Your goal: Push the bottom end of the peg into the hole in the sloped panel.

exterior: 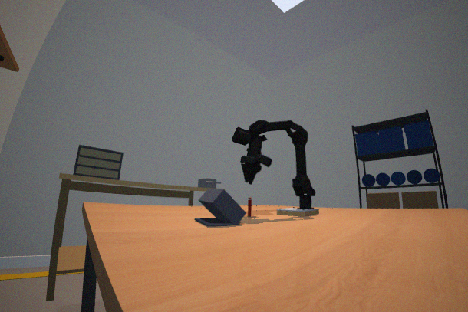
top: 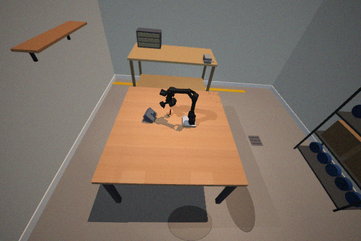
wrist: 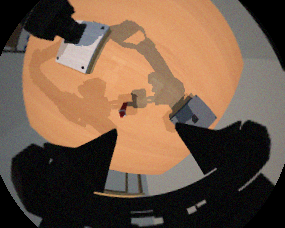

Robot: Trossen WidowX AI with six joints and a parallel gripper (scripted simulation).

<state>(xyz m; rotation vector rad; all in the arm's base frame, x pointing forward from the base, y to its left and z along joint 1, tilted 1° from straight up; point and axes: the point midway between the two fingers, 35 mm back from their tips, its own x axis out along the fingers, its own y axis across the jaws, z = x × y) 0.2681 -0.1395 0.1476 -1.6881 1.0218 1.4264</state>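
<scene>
Right now my gripper tip is 4 cm past the red peg, 2 cm to the left of it and 8 cm above it. Round my gripper tip: sloped panel: 19 cm ahead, 3 cm to the left, 9 cm below.
</scene>
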